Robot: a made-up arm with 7 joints. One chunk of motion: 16 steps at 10 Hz.
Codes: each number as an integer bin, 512 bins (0 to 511) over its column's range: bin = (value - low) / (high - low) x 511, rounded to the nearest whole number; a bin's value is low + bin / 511 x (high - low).
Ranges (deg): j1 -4..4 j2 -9..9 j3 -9..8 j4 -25..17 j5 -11..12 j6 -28..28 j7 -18..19
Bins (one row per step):
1: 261 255 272 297 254 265 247
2: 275 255 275 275 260 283 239
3: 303 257 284 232 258 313 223
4: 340 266 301 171 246 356 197
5: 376 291 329 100 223 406 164
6: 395 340 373 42 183 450 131
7: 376 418 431 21 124 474 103
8: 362 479 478 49 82 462 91
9: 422 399 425 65 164 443 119
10: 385 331 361 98 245 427 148
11: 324 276 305 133 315 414 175
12: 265 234 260 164 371 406 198
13: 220 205 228 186 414 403 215
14: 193 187 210 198 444 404 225
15: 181 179 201 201 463 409 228
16: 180 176 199 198 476 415 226
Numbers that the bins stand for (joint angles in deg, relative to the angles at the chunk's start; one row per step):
1: 0.09 -0.02 0.05 -0.59 0.43 1.04 -0.12
2: 0.31 -0.02 0.15 -2.40 0.70 3.01 -0.69
3: 0.74 0.05 0.45 -5.93 0.61 6.30 -1.85
4: 1.32 0.37 1.01 -10.95 0.07 11.01 -3.74
5: 1.89 1.25 1.95 -16.78 -0.96 16.49 -6.13
6: 2.18 2.98 3.41 -21.55 -2.76 21.32 -8.51
7: 1.89 5.72 5.34 -23.27 -5.42 23.95 -10.54
8: 1.67 7.87 6.90 -20.97 -7.31 22.63 -11.41
9: 2.61 5.05 5.14 -19.66 -3.62 20.55 -9.38
10: 2.03 2.66 3.01 -16.95 0.03 18.79 -7.28
11: 1.07 0.72 1.15 -14.07 3.18 17.37 -5.33
12: 0.15 -0.76 -0.35 -11.52 5.70 16.49 -3.66
13: -0.56 -1.78 -1.41 -9.71 7.63 16.16 -2.43
14: -0.98 -2.41 -2.01 -8.73 8.98 16.27 -1.71
15: -1.17 -2.69 -2.31 -8.48 9.84 16.82 -1.49
16: -1.18 -2.80 -2.38 -8.73 10.42 17.48 -1.64

